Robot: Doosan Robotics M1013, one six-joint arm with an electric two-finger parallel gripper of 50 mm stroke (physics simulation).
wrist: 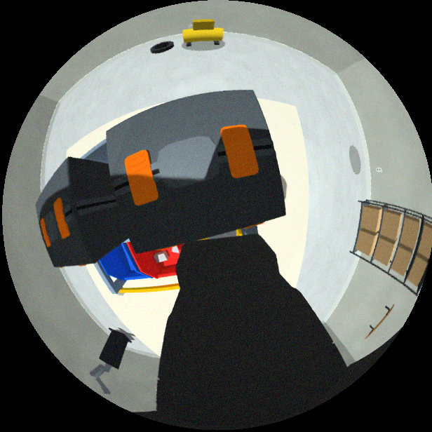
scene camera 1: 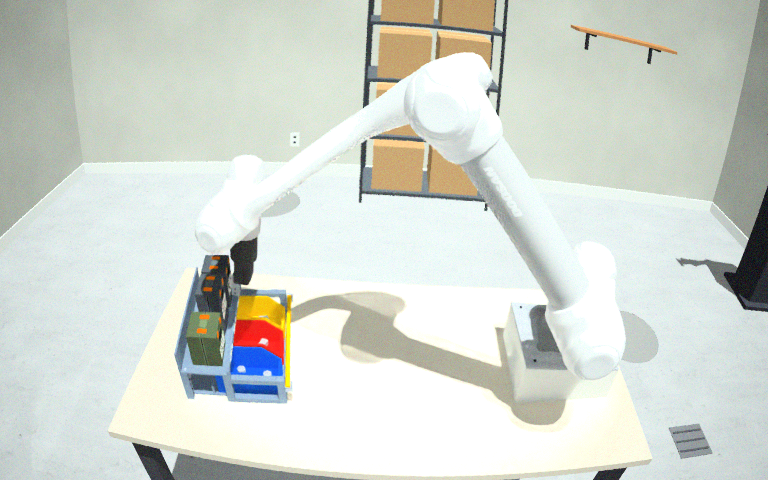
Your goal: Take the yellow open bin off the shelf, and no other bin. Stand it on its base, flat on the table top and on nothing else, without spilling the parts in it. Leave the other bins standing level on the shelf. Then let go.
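Frame: origin at the arm's base, x ahead, y left, z up, level; centimetres.
Seen in the pictures: gripper, fingertip midpoint: (scene camera 1: 235,294).
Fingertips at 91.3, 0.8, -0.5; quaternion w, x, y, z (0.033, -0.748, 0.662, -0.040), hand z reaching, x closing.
Offsets run from my fingertips to a thing's top centre, as dx, dy, dz. "spot": to the spot under its first point. Level surfaces: height alone.
The yellow open bin {-5.5, +0.3, -3.1} (scene camera 1: 260,308) stands level at the far end of the shelf's {spot: -15.8, +27.7, -2.7} (scene camera 1: 257,378) front row, beside the red bin {-8.1, +11.0, -3.1} (scene camera 1: 257,332) (wrist: 147,267) and the blue bin {-10.9, +21.8, -3.1} (scene camera 1: 257,356) (wrist: 114,257). In the wrist view a sliver of the yellow bin (wrist: 239,232) shows; its parts are hidden. My gripper (scene camera 1: 235,293) points down at the yellow bin's rear edge, close beside the dark case behind it. It is shut. Its fingertips are hidden in the wrist view behind that case, and whether they touch the bin's rear wall cannot be seen.
Two dark cases (scene camera 1: 215,266) (wrist: 195,195) {+1.2, +13.0, +12.2} (scene camera 1: 212,288) (wrist: 80,210) and a green case {-1.5, +24.6, +8.5} (scene camera 1: 205,333) stand in the shelf's rear row, very near the hand. A yellow rail {-18.0, +8.2, -4.7} (scene camera 1: 288,339) (wrist: 150,288) runs along the shelf's front. The table {dz -11.2} (scene camera 1: 396,441) extends towards the robot's base.
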